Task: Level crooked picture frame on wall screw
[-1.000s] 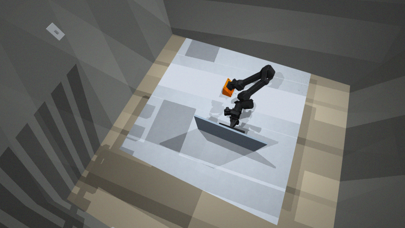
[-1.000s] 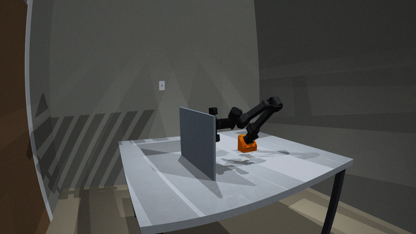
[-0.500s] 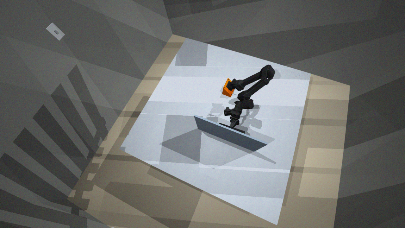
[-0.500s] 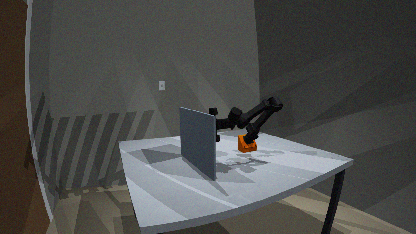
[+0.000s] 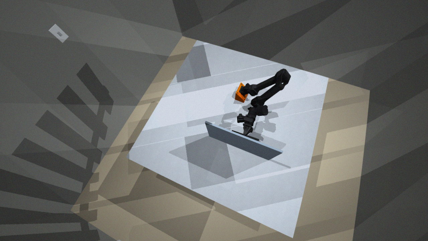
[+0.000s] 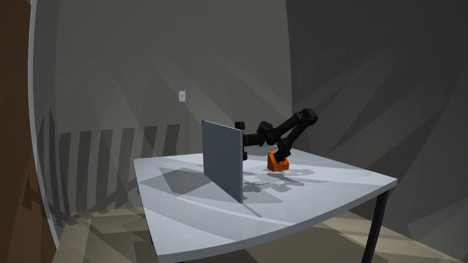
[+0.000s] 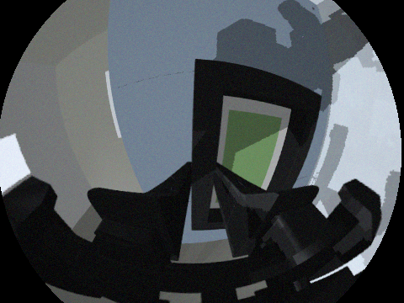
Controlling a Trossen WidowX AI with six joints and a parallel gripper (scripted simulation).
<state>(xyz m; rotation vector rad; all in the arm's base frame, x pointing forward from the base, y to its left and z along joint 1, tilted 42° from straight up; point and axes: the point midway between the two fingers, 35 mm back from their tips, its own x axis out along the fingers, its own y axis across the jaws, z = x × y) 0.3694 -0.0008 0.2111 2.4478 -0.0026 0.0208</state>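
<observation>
My gripper tip is now 10 mm to the right of the picture frame and 50 mm above it. Also, from my gripper tip: grey wall panel: 20 mm ahead, 10 mm to the right, 70 mm below.
</observation>
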